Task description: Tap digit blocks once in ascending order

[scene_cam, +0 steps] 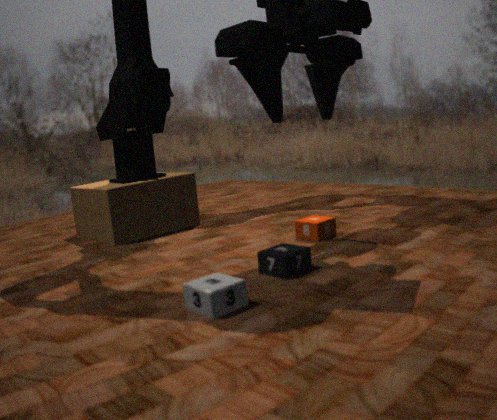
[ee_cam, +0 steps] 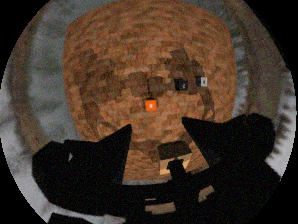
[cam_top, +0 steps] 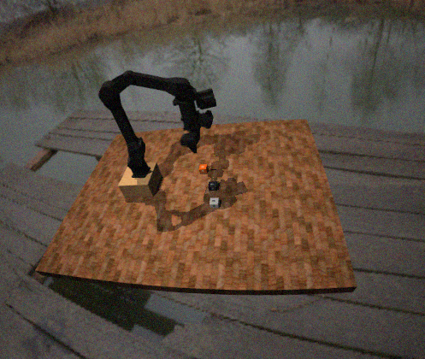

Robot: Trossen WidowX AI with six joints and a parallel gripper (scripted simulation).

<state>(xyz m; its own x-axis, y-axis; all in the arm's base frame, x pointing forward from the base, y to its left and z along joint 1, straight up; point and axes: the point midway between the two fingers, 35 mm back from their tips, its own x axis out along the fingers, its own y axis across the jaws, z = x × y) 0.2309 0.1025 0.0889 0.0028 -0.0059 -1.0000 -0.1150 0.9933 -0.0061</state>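
My gripper tip is 12 cm above the black block, 10 cm to the left of it and 7 cm short of it. Round my gripper tip: orange block 12 cm below.
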